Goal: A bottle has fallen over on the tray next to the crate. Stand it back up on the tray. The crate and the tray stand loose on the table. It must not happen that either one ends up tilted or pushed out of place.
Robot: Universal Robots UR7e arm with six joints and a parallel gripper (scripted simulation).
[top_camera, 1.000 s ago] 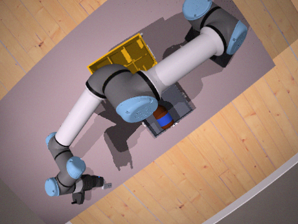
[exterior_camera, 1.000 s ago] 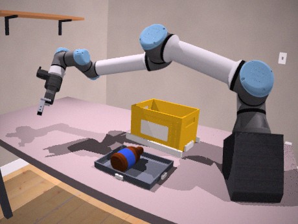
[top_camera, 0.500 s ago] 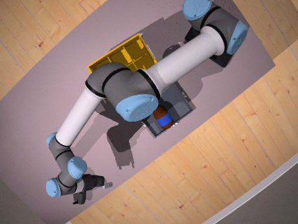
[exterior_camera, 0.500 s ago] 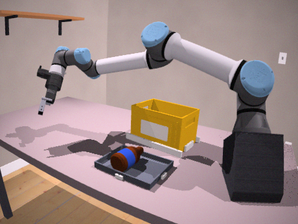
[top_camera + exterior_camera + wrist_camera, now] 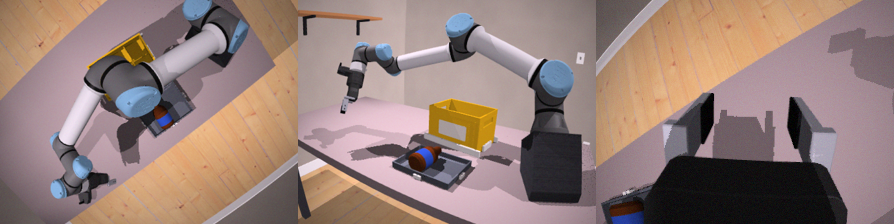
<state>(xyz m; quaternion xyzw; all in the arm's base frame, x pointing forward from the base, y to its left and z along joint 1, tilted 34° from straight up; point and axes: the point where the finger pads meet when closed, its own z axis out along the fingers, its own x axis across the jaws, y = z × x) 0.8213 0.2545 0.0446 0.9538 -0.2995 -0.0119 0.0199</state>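
Right now my hand is 40 cm past the bottle, 14 cm above it and 4 cm to the left of it. The rest, counted from my hand: dark grey tray: 42 cm behind, 17 cm below, 4 cm to the right; yellow crate: 44 cm behind, 33 cm to the right, 10 cm below.
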